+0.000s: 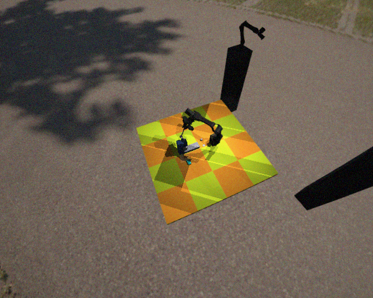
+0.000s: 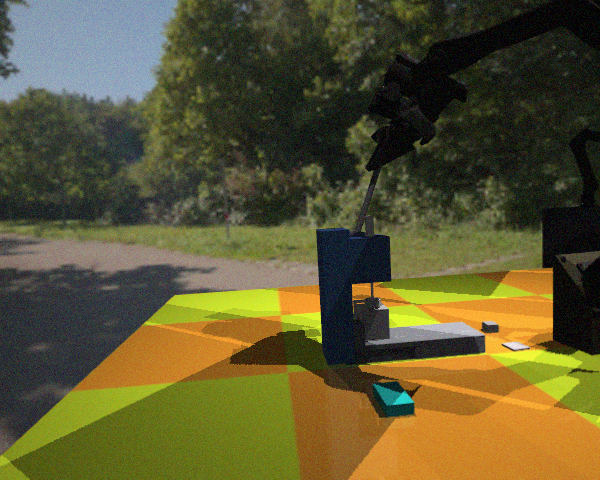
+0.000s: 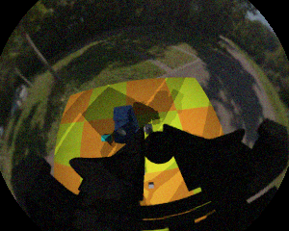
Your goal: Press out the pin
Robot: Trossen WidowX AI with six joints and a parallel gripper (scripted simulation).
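Now: gripper tip 50 mm above the lever and 10 mm to the right of it. Round my gripper tip: thin punch (170 mm below, 70 mm to the left, 30 mm ahead); then small grey cube (310 mm below, 210 mm behind, 40 mm to the left); then flat grey plate (310 mm below, 200 mm behind, 120 mm to the left).
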